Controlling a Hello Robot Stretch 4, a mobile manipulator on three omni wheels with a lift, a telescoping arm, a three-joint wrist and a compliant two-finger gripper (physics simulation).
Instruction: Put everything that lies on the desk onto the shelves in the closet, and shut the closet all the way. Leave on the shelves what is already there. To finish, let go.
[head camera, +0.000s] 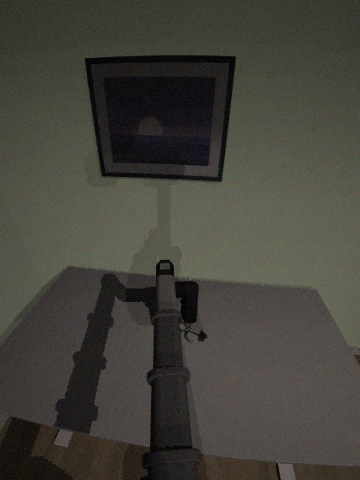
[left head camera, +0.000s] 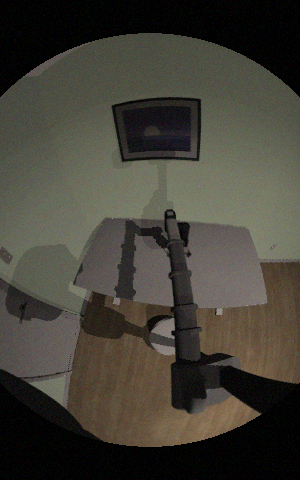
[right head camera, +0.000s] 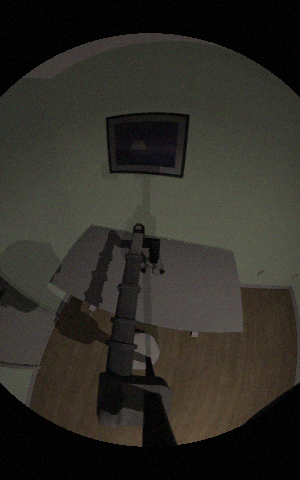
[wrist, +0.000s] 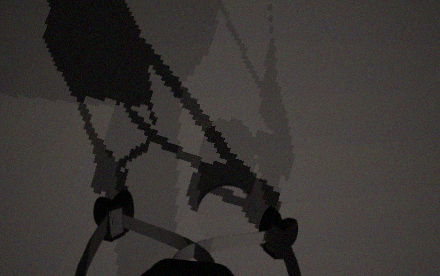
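The desk (head camera: 275, 375) (left head camera: 225, 275) (right head camera: 200, 300) (wrist: 375, 150) is a pale grey top against the wall. My gripper (head camera: 192, 334) (right head camera: 152, 270) (wrist: 197, 216) is open over its back half, fingertips well apart and pointing down. In the wrist view a smooth curved edge shows between the fingers, apparently of a pale round thing (wrist: 220, 212) coloured like the desk. It is right of the middle, with gaps to both fingertips; its lower part is hard to make out. Dark shadows of arm and gripper fall across the desk. I cannot clearly make out the closet or its shelves.
A pale round seat (left head camera: 161, 332) (right head camera: 148, 350) stands on the wooden floor (left head camera: 120, 390) at the desk's front edge. A pale furniture panel (left head camera: 40, 345) (right head camera: 22, 345) with a dark fitting is at lower left. A framed picture (head camera: 160, 120) (left head camera: 157, 127) (right head camera: 146, 142) hangs above the desk.
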